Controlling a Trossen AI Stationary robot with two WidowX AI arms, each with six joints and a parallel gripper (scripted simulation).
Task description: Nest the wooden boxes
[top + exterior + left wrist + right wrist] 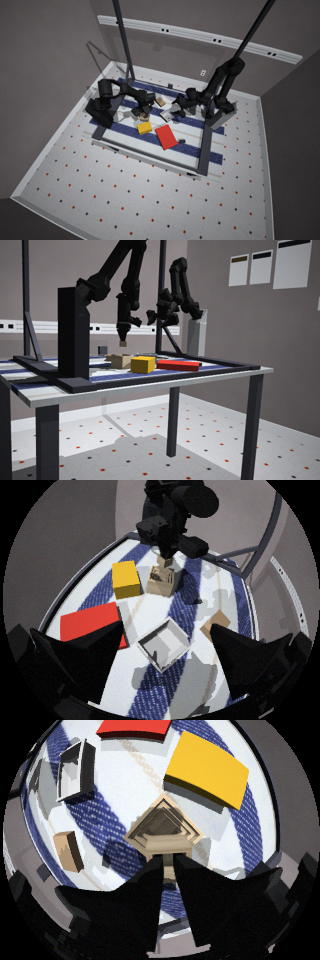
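Right now my right hand is 4 cm above the tiny wooden box. Round my right hand: white box: 1 cm behind, 20 cm to the left, 12 cm below; medium wooden box: 12 cm below; brown block: 17 cm behind, 14 cm to the left, 13 cm below.
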